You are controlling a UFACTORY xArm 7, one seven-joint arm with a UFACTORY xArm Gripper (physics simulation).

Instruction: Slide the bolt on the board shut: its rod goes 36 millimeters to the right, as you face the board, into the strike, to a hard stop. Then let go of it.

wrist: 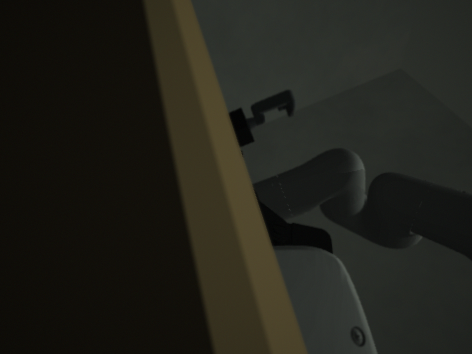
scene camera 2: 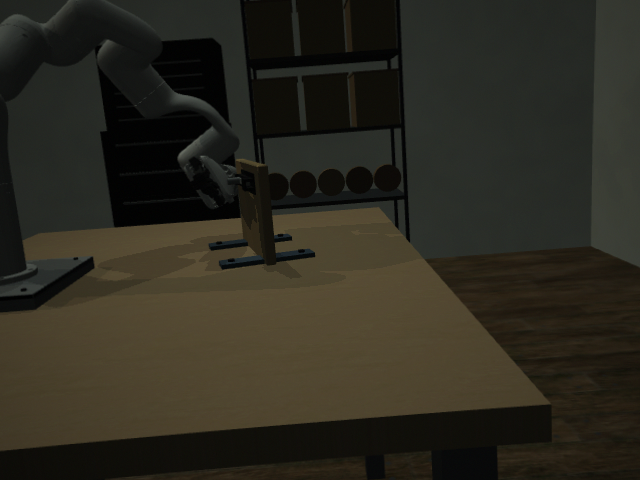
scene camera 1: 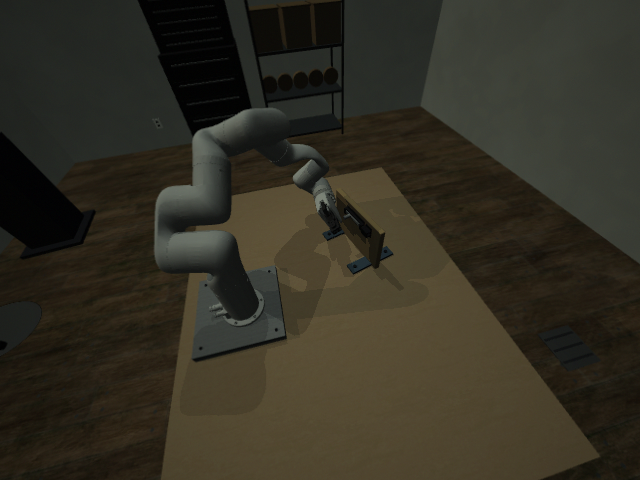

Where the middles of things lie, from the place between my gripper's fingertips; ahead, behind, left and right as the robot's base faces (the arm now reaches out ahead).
The wooden board [scene camera 2: 256, 213] lies 10 cm ahead of my hand, 4 cm to the left of it and 6 cm below it.
